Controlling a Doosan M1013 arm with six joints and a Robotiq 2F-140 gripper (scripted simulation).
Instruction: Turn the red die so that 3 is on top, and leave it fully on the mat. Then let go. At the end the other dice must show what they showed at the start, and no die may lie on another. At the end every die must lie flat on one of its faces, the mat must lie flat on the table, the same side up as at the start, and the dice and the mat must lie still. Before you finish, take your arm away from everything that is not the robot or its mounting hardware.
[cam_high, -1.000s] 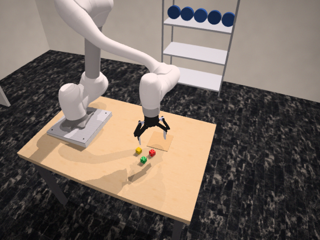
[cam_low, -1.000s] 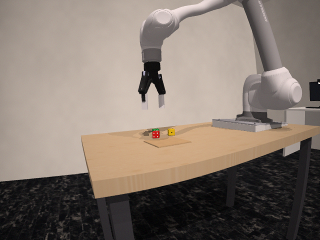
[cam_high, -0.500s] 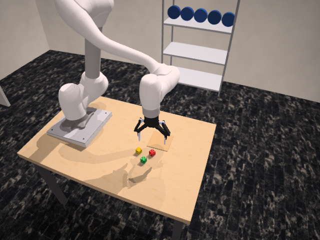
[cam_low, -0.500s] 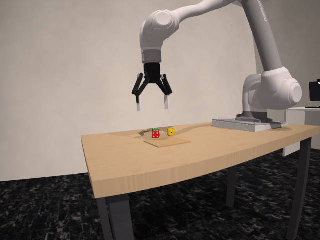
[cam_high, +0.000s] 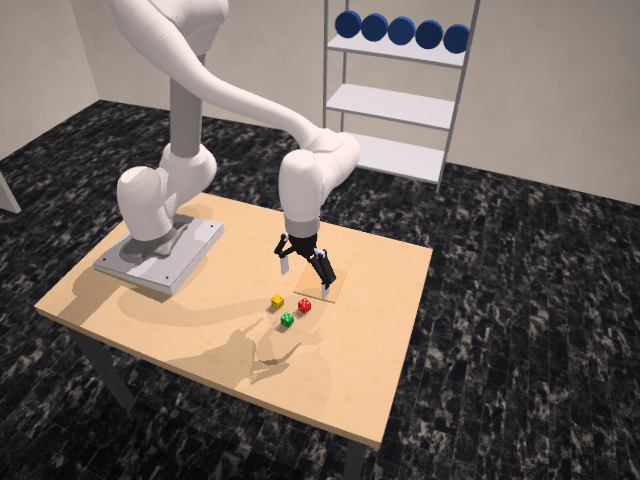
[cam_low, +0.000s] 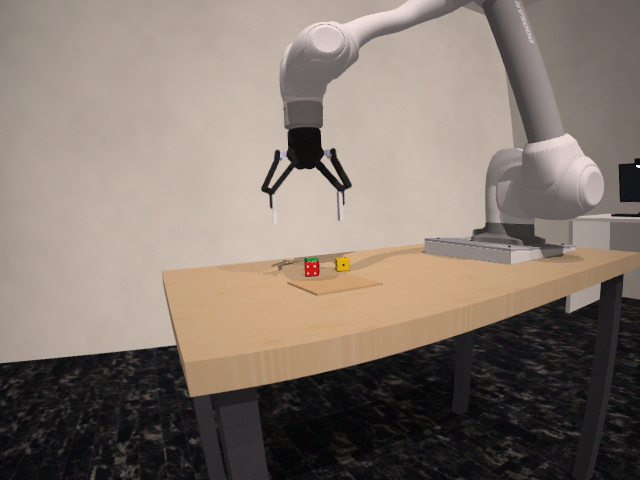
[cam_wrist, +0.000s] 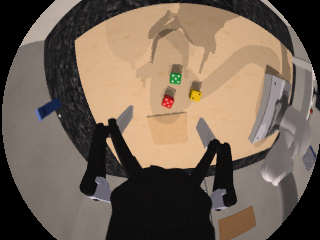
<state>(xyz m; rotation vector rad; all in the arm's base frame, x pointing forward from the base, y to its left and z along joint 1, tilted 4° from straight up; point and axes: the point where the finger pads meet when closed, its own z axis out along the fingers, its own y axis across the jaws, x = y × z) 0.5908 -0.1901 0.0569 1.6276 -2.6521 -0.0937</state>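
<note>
Now: hand 11 cm above the red die. Round my hand: mat 3 cm ahead, 12 cm to the left, 13 cm below; then green die 4 cm behind, 6 cm to the right, 11 cm below; then yellow die 9 cm behind, 11 cm below.
</note>
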